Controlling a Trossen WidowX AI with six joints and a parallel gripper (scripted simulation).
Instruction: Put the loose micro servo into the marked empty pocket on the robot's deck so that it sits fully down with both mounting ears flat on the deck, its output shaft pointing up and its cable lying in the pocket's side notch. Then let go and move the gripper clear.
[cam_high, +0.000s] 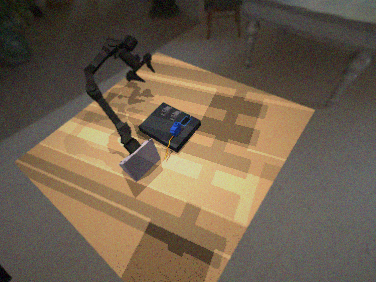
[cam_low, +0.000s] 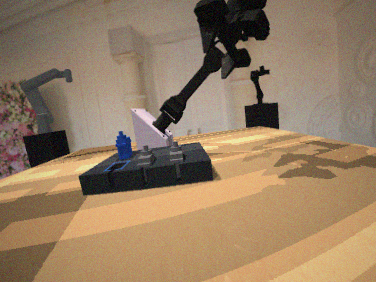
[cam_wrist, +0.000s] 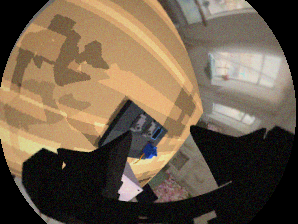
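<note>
Now: gripper tip 16 cm past the dark deck, 17 cm to the left of it and 22 cm above it.
</note>
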